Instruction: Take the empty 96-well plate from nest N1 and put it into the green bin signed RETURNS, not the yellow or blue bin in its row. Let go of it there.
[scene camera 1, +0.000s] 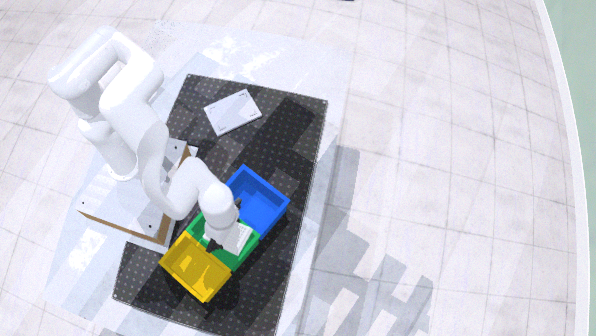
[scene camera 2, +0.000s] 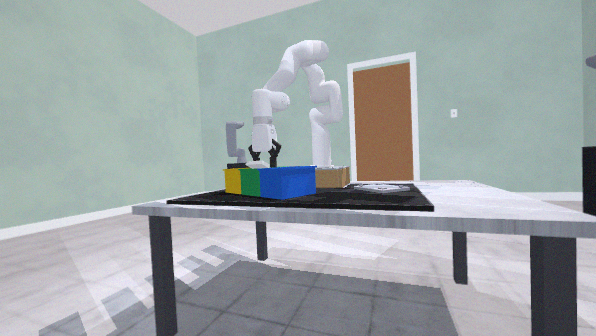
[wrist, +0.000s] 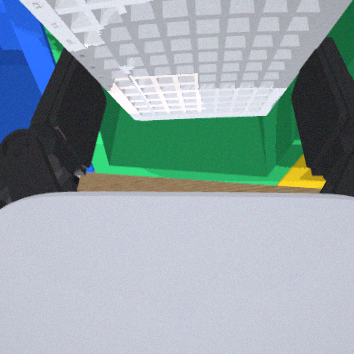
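Where they show: gripper, fingertip midpoint: (scene camera 2: 265, 167) (wrist: 195, 68); arm's base, origin of the base link: (scene camera 1: 125, 163) (scene camera 2: 321, 167).
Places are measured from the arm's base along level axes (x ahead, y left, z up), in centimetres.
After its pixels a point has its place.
My gripper (scene camera 1: 226, 225) {z 1.8, x 39.7, y -7.5 cm} (scene camera 2: 265, 161) {z 1.8, x 39.7, y -7.5 cm} (wrist: 195, 68) {z 1.8, x 39.7, y -7.5 cm} points down over the green bin, shut on the white 96-well plate (scene camera 1: 241, 240) {z 4.4, x 44.7, y -8.4 cm} (scene camera 2: 257, 164) {z 3.2, x 45.4, y -6.7 cm} (wrist: 200, 55) {z 2.1, x 40.5, y -7.8 cm} by its two sides. The plate is at about rim height of the green bin (scene camera 1: 227, 261) {z 1.8, x 42.9, y -14.9 cm} (scene camera 2: 250, 182) {z -3.3, x 46.6, y -9.4 cm} (wrist: 190, 145) {z -0.3, x 31.6, y -5.6 cm} and looks slightly tilted in scene camera 2. In the wrist view the green floor shows past the plate's near edge. The plate's lower parts are hidden. A flat white nest (scene camera 1: 232, 112) {z -7.0, x 24.2, y 32.2 cm} (scene camera 2: 382, 188) {z -6.7, x 31.8, y 34.7 cm} lies on the black board, without a plate; its label is not readable.
The blue bin (scene camera 1: 257, 202) {z -7.6, x 43.4, y 6.7 cm} (scene camera 2: 288, 182) {z -3.0, x 49.3, y 8.4 cm} (wrist: 17, 70) {z -6.9, x 36.2, y 8.4 cm} and the yellow bin (scene camera 1: 197, 267) {z -7.6, x 33.8, y -19.2 cm} (scene camera 2: 232, 181) {z -3.3, x 42.4, y -22.1 cm} (wrist: 305, 175) {z 1.4, x 29.1, y -13.4 cm} adjoin the green bin on opposite sides. The robot's wood-sided base (scene camera 1: 120, 227) {z -3.4, x 6.7, y -18.9 cm} (scene camera 2: 332, 177) {z -4.0, x 17.2, y 11.8 cm} stands beside the bins. The black perforated board (scene camera 1: 140, 270) {z -8.2, x 16.9, y -28.3 cm} (scene camera 2: 350, 204) {z -8.3, x 54.6, y 30.1 cm} lies underneath.
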